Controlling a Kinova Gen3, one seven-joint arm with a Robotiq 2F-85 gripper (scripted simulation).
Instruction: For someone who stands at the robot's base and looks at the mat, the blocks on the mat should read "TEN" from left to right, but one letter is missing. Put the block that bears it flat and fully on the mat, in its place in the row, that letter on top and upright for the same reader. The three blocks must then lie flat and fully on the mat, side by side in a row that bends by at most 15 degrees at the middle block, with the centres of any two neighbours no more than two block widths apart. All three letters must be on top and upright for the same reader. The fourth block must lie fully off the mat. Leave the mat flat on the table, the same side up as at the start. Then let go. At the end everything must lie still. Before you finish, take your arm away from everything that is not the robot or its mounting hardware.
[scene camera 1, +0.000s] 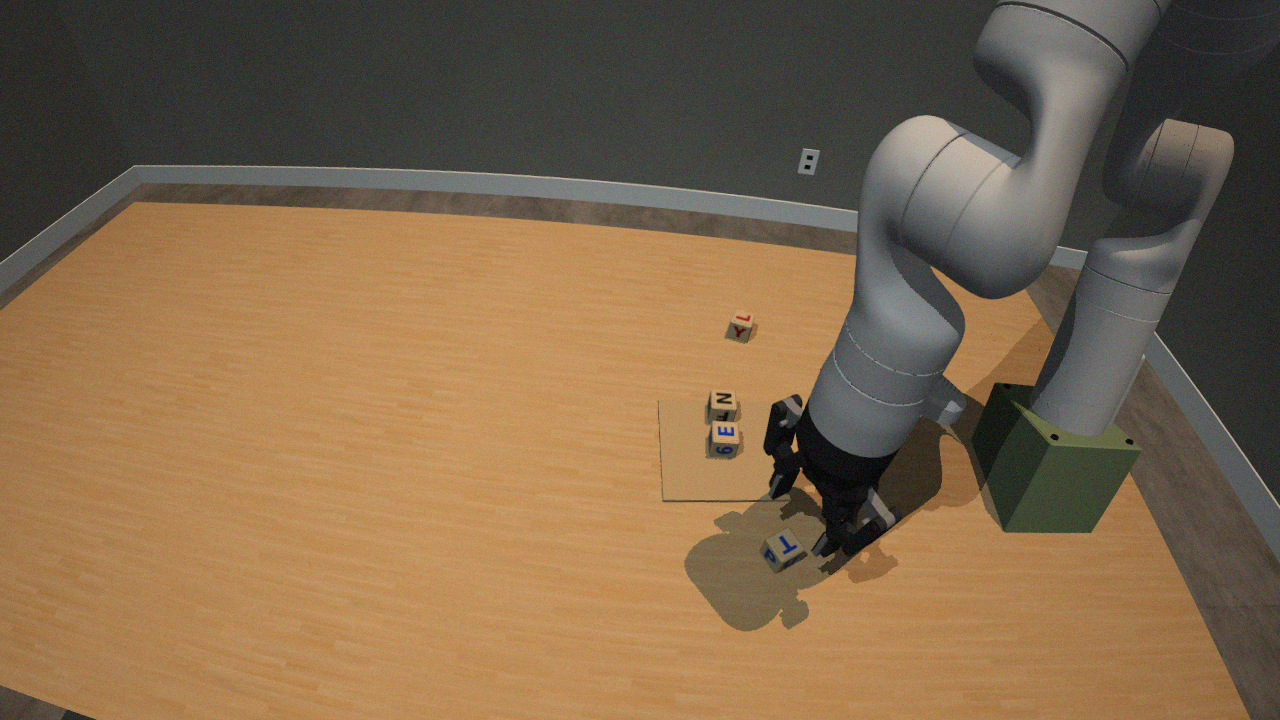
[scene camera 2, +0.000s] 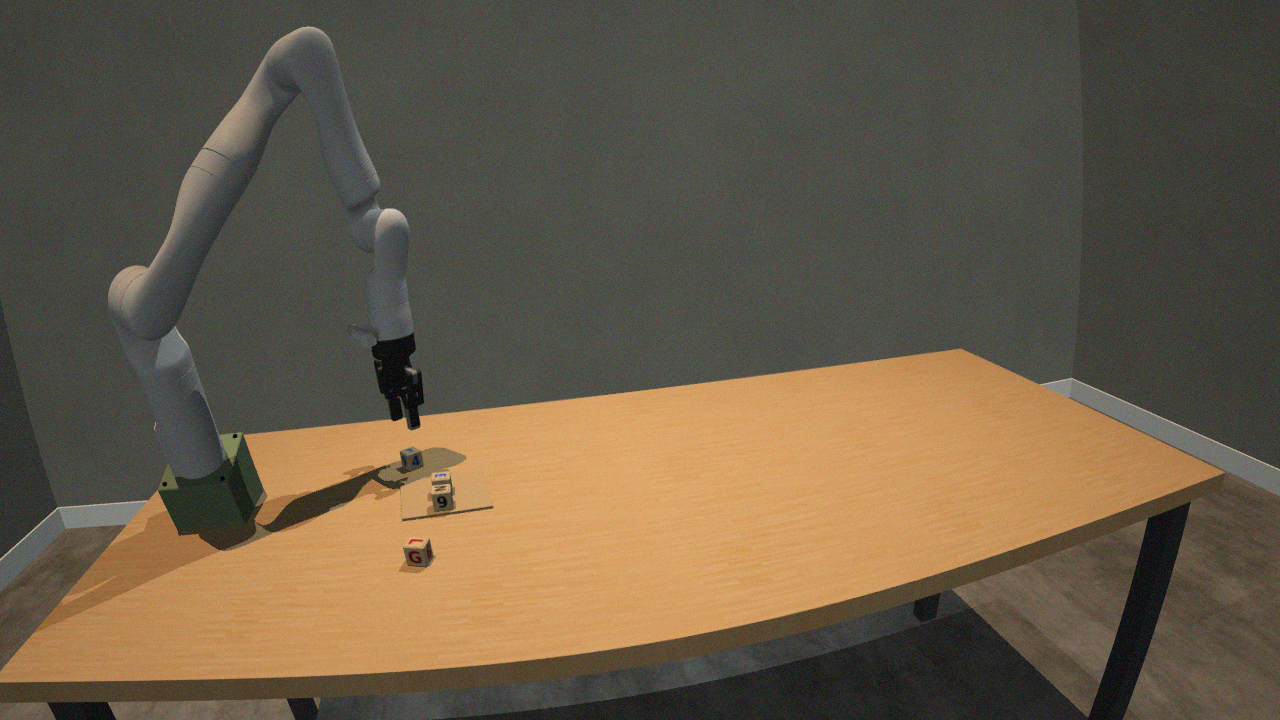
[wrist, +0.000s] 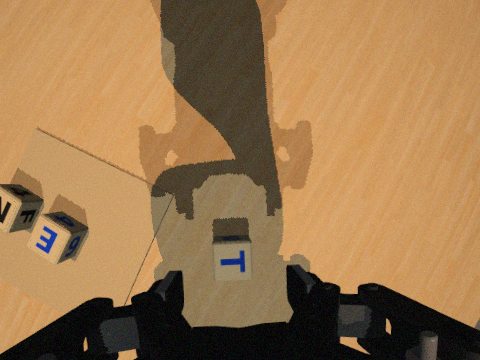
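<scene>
A mat (scene camera 1: 689, 474) lies in the scene. I see the mat (scene camera 2: 470, 493) from scene camera 2 too, and the wrist view gives me the mat (wrist: 123, 213) as well. My gripper (scene camera 1: 799, 521) is visible, and scene camera 2 has the gripper (scene camera 2: 405, 424) also, while in the wrist view I see my gripper (wrist: 235, 284) again.
</scene>
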